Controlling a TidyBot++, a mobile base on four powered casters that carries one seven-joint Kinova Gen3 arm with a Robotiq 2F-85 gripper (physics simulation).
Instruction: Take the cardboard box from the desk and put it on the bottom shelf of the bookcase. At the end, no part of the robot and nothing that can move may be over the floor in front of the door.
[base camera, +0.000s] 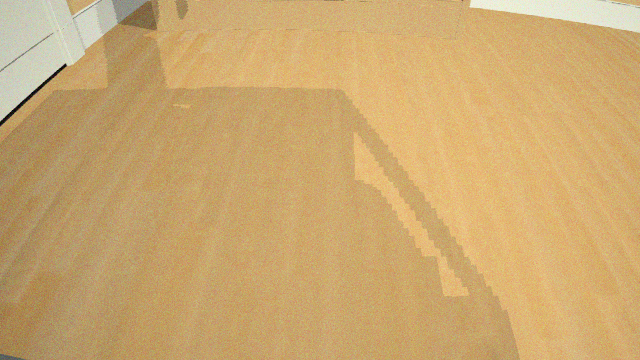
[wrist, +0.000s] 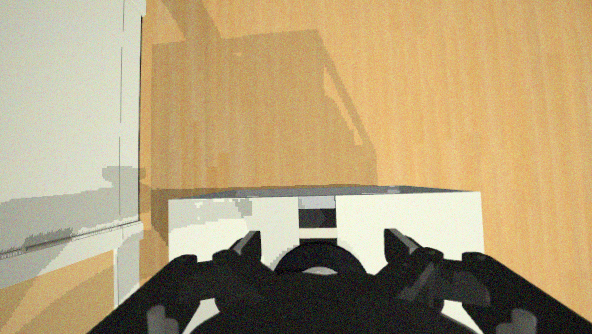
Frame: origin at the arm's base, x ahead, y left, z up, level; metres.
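Seen in the pictures: gripper, fingertip midpoint: (wrist: 321, 243).
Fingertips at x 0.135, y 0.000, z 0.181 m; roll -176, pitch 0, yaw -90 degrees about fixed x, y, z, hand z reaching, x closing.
Observation:
A point is followed by its place in that frame.
My gripper (wrist: 321, 243) {x 0.135, y 0.000, z 0.181 m} is open and empty. In the wrist view it points down over the white top of my own base (wrist: 415, 215) {x 0.117, y -0.151, z -0.014 m}. The lower front of the wooden bookcase (base camera: 310, 17) {x 0.996, y 0.054, z -0.364 m} shows at the top of the base camera view; its shelves do not show. The cardboard box and the desk do not show in either view. The white door (base camera: 20, 60) {x 0.686, y 0.628, z -0.317 m} (wrist: 60, 100) {x 0.393, y 0.628, z -0.135 m} stands at the left in both views, and wooden floor (base camera: 150, 200) {x 0.402, y 0.227, z -0.397 m} (wrist: 240, 125) {x 0.370, y 0.251, z -0.397 m} lies beside it.
The door frame (base camera: 67, 35) {x 0.836, y 0.616, z -0.329 m} and a white skirting board (base camera: 92, 30) {x 0.958, y 0.635, z -0.366 m} run along the left wall towards the bookcase. Another skirting board (base camera: 550, 12) {x 1.302, y -0.739, z -0.378 m} lies at the top right. A large shadow covers part of the floor before my base, which stands a little away from the door side.

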